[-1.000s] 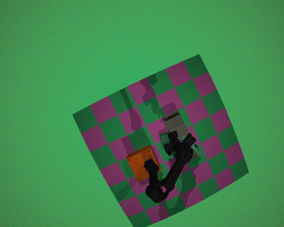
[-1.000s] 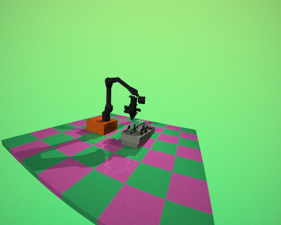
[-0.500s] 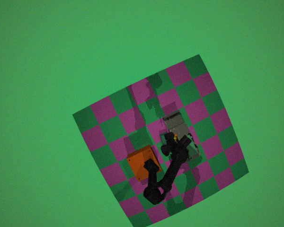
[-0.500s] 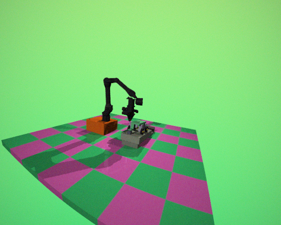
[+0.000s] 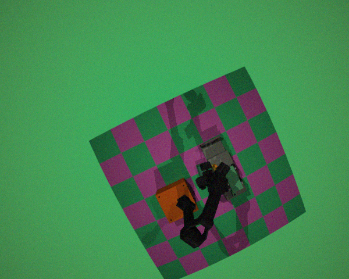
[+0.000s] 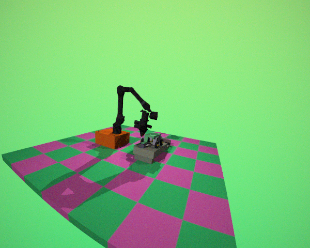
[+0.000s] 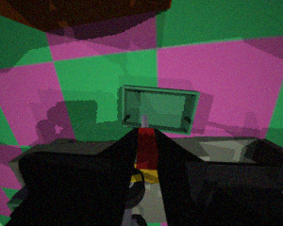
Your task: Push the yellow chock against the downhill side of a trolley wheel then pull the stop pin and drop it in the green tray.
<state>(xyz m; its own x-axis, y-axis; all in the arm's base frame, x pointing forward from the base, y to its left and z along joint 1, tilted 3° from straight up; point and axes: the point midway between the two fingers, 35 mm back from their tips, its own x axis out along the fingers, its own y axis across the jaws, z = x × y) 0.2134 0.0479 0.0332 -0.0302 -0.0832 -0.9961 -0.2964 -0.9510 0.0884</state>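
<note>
Now: gripper tip 100 mm above the green tray and 10 mm to the right of it. Also, from my gripper tip: trolley 120 mm ahead, 100 mm to the right, 20 mm above; red-headed stop pin right at my gripper tip; yellow chock 80 mm ahead, 10 mm below.
</note>
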